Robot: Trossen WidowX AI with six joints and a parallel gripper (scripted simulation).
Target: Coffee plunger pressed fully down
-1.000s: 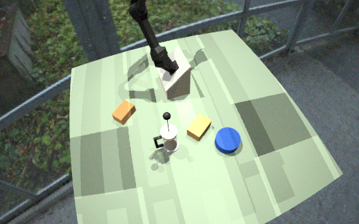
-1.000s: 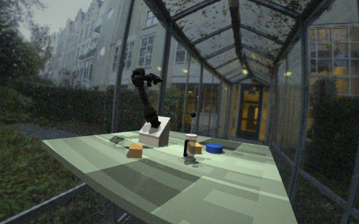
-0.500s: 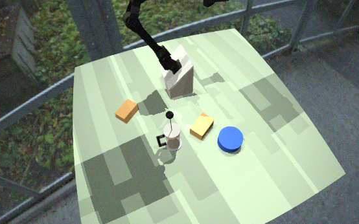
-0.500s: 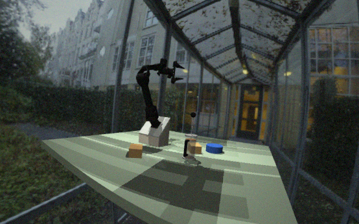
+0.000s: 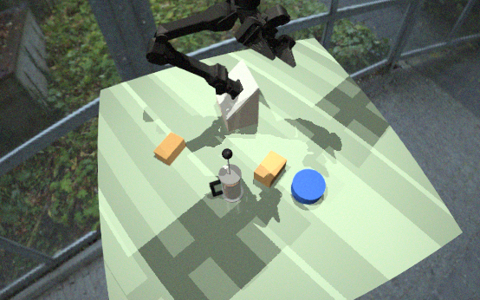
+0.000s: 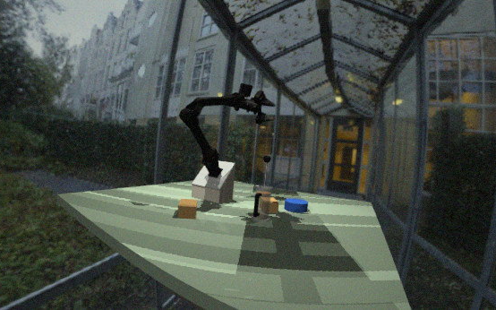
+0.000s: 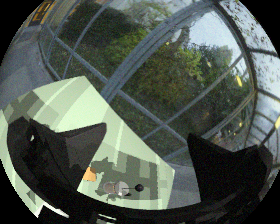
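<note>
Right now my gripper tip is 6 cm short of the coffee press, 19 cm to the left of it and 35 cm above it.
</note>
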